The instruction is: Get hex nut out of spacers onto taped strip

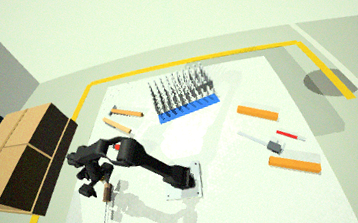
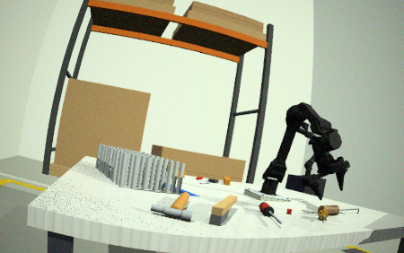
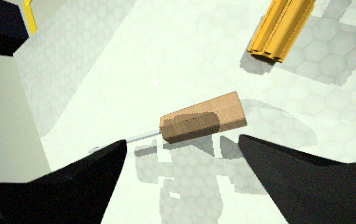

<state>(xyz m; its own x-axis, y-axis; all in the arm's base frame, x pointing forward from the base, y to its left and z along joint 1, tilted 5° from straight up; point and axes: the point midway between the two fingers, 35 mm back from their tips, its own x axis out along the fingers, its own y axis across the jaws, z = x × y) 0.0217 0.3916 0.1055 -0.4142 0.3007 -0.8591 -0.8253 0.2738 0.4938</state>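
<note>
Right now the tool with thin metal rod is 10 cm behind my gripper tip and 6 cm below it. Also, from my gripper tip: tiny red piece: 16 cm ahead, 4 cm to the right, 6 cm below; red screwdriver: 9 cm ahead, 97 cm to the right, 7 cm below; blue taped strip: 44 cm ahead, 48 cm to the right, 7 cm below.
</note>
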